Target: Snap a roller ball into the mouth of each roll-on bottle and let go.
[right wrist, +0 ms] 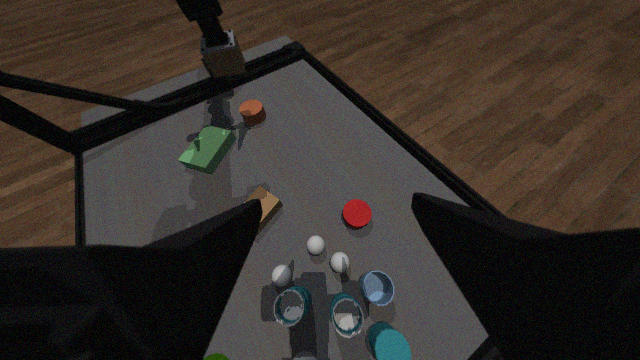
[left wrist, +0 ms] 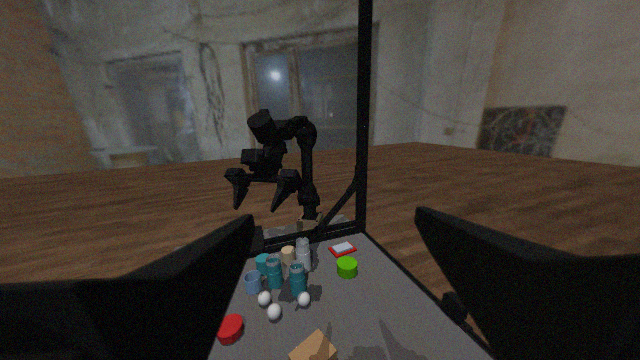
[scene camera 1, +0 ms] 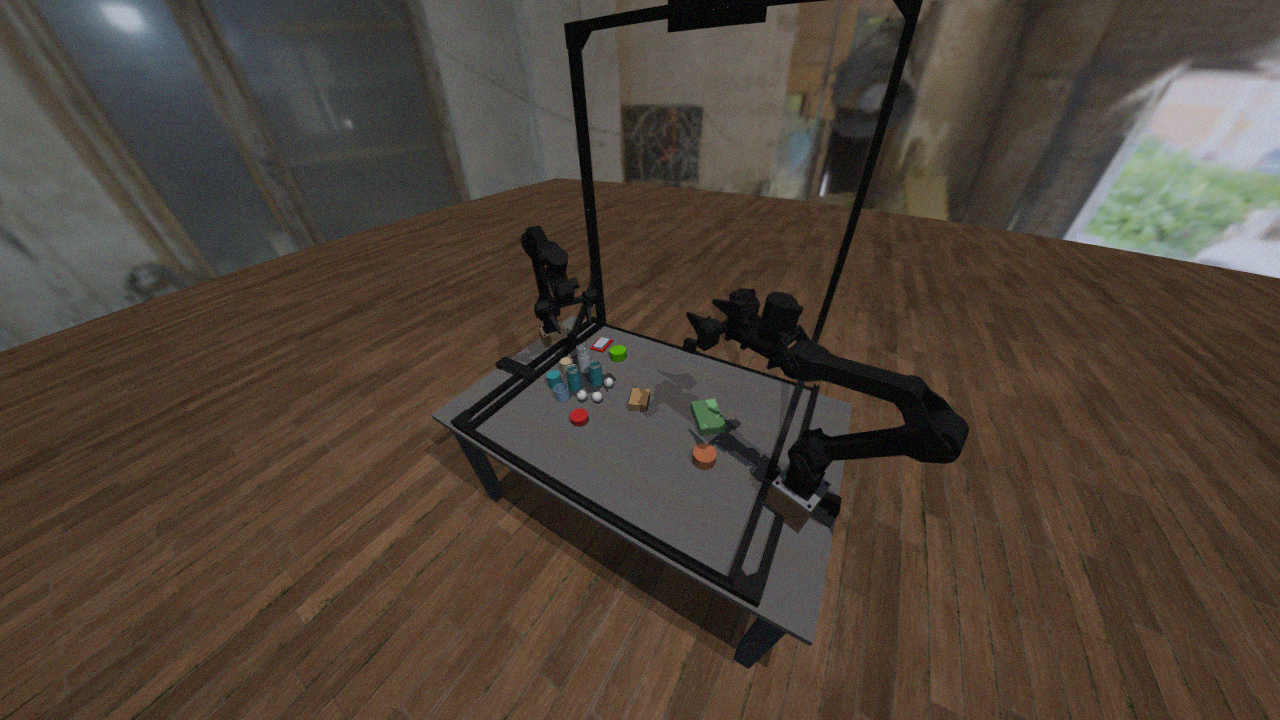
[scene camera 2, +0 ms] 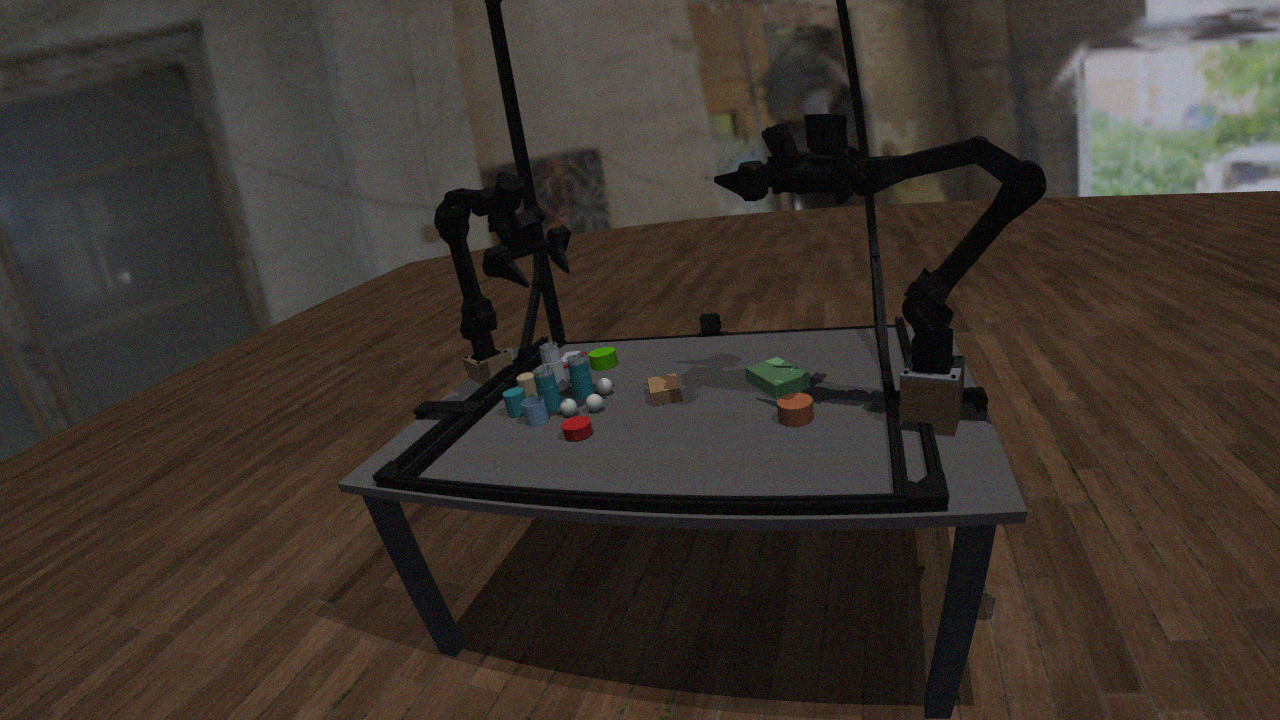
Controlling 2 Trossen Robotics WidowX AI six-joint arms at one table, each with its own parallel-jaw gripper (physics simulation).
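Note:
Two teal bottles with clear rims, the left one and the right one, stand upright; their mouths look open in the right wrist view. A clear-grey bottle stands behind them. Three white balls lie on the table beside the teal bottles. My right gripper is open and empty above the bottle group. My left gripper is open and empty, high above the table's far side.
A blue cup, a teal cylinder and a tan cylinder crowd the bottles. A red disc, green disc, tan block, green block, orange cylinder and red-rimmed pad lie around.

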